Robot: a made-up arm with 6 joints. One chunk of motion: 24 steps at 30 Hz.
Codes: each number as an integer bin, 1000 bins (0 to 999) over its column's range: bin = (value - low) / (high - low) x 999, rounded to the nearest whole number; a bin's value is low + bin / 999 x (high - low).
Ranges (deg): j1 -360.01..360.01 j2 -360.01..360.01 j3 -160..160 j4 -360.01..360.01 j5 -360.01..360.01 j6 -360.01..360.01
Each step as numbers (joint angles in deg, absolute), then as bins.
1 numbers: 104.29 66.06 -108.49 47.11 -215.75 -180.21
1 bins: 644 591 161 565 200 249
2 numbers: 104.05 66.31 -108.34 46.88 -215.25 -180.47
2 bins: 644 592 161 565 201 249
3 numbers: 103.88 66.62 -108.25 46.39 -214.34 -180.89
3 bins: 644 592 162 564 202 249
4 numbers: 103.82 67.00 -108.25 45.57 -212.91 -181.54
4 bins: 644 592 162 563 204 248
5 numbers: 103.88 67.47 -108.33 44.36 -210.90 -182.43
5 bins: 644 593 161 561 207 246
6 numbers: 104.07 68.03 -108.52 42.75 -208.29 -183.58
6 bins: 644 594 161 559 211 245
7 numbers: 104.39 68.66 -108.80 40.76 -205.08 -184.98
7 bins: 644 595 160 556 215 243
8 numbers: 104.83 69.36 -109.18 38.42 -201.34 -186.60
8 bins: 645 596 159 553 220 241
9 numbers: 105.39 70.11 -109.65 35.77 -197.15 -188.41
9 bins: 646 597 157 549 226 238
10 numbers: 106.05 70.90 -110.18 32.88 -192.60 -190.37
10 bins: 647 598 156 545 232 235
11 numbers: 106.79 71.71 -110.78 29.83 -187.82 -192.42
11 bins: 648 599 154 541 239 233
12 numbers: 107.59 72.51 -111.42 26.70 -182.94 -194.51
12 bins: 649 600 152 537 246 230
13 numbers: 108.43 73.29 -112.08 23.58 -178.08 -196.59
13 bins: 650 601 150 532 252 227
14 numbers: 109.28 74.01 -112.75 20.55 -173.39 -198.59
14 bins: 651 602 148 528 259 224
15 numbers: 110.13 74.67 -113.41 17.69 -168.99 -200.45
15 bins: 652 603 145 524 265 221
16 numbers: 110.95 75.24 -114.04 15.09 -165.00 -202.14
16 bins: 653 604 143 520 271 219
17 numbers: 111.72 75.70 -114.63 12.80 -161.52 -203.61
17 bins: 655 605 142 517 275 217
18 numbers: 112.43 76.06 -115.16 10.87 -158.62 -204.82
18 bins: 655 605 140 515 279 215
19 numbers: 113.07 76.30 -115.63 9.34 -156.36 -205.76
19 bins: 656 605 139 512 283 214
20 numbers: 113.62 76.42 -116.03 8.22 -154.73 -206.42
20 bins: 657 606 137 511 285 213
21 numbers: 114.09 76.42 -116.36 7.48 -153.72 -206.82
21 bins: 658 606 136 510 286 213
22 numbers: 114.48 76.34 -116.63 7.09 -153.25 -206.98
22 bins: 658 605 135 509 287 212
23 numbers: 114.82 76.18 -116.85 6.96 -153.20 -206.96
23 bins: 659 605 135 509 287 212
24 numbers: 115.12 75.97 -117.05 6.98 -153.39 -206.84
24 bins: 659 605 134 509 287 213
